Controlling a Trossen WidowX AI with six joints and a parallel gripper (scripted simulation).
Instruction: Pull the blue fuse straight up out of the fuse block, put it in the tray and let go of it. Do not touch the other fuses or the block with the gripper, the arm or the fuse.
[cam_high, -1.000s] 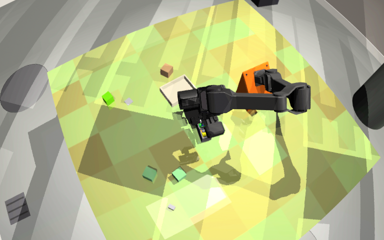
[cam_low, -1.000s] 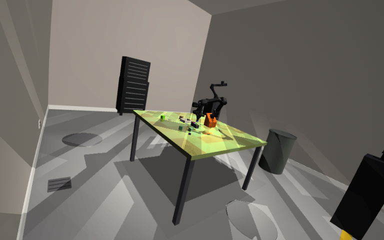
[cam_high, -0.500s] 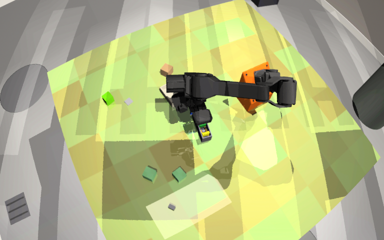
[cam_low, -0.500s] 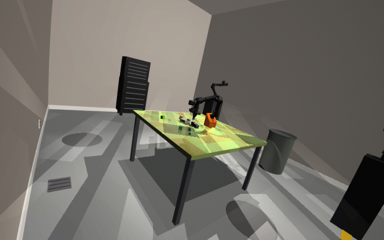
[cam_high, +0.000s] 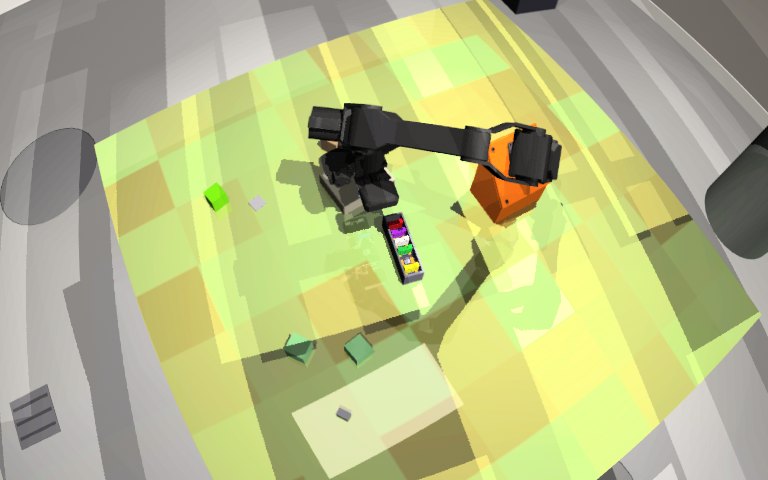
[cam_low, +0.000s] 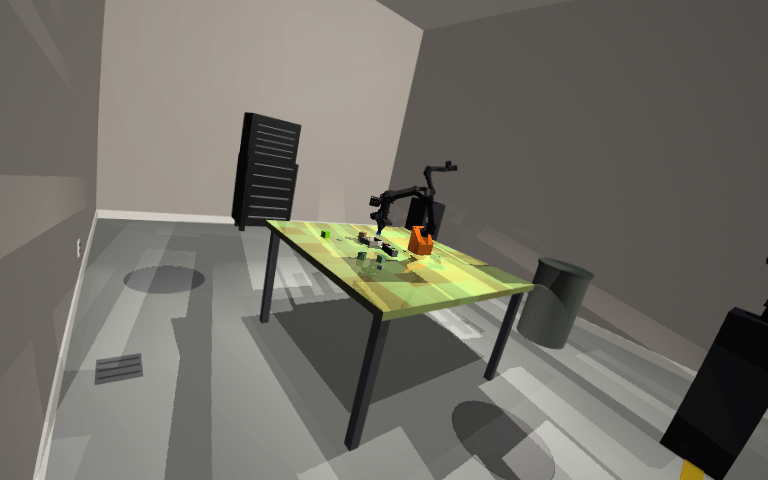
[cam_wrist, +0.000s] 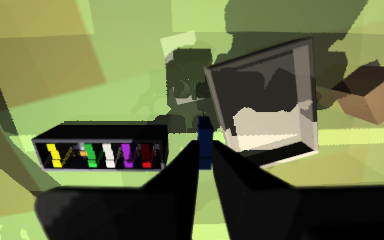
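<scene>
The cream tray lies 10 cm below my gripper tip, 8 cm to the right of it and 1 cm behind it. The rest, counted from my gripper tip: red fuse 8 cm below, 6 cm to the left, 4 cm behind; green fuse 12 cm to the left, 8 cm below, 3 cm behind; blue fuse 1 cm below.
</scene>
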